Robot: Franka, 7 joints.
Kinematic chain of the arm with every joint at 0, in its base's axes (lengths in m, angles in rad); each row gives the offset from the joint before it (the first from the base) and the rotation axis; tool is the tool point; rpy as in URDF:
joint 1: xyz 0 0 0.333 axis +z
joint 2: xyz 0 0 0 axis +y
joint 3: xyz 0 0 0.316 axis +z
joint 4: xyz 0.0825 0 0 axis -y
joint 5: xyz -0.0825 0 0.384 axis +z
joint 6: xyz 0 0 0 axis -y
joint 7: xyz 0.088 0 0 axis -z
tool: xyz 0 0 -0.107 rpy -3.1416 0 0
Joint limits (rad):
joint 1: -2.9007..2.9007
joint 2: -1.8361..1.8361
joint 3: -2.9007..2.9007
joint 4: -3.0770..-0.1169
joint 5: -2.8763..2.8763
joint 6: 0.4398..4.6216
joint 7: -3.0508..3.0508
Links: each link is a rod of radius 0.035 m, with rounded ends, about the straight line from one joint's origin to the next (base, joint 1, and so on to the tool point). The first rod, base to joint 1, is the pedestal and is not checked.
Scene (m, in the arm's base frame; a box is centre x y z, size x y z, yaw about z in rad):
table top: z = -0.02
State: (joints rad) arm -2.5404 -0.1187 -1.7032 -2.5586 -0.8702 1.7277 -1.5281
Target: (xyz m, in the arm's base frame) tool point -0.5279 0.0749 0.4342
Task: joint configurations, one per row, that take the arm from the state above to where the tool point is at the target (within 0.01 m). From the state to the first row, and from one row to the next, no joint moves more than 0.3 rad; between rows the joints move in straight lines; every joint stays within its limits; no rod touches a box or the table.
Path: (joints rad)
1: -2.2761 -0.1026 -1.4297 -2.3374 -0.8745 1.8275 -1.5281
2: -2.0117 -0.0866 -1.1561 -2.1162 -0.8787 1.9272 -1.5281

